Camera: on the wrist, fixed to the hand. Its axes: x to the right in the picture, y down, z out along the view.
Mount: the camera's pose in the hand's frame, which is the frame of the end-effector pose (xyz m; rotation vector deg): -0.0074 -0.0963 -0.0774 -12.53 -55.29 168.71
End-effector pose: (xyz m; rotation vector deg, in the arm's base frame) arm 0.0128 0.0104 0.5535 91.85 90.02 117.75
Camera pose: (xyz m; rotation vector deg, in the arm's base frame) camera -0.0887 0.0007 0.4833 -100.13 78.55 9.77
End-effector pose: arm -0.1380 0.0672 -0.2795 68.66 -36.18 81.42
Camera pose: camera -0.0727 0.1559 -0.3360 12.80 92.76 -47.77
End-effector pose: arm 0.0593 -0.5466 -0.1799 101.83 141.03 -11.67
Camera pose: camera -0.0299 -0.5706 -0.0975 111.24 -81.28 -11.65
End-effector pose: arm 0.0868 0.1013 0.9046 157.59 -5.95 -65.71
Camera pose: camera 0.1368 0.2064 0.9467 -20.32 -125.00 -31.49
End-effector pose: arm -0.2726 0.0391 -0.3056 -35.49 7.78 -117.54
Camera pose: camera -0.3810 0.0856 -0.3430 -30.22 18.69 63.81
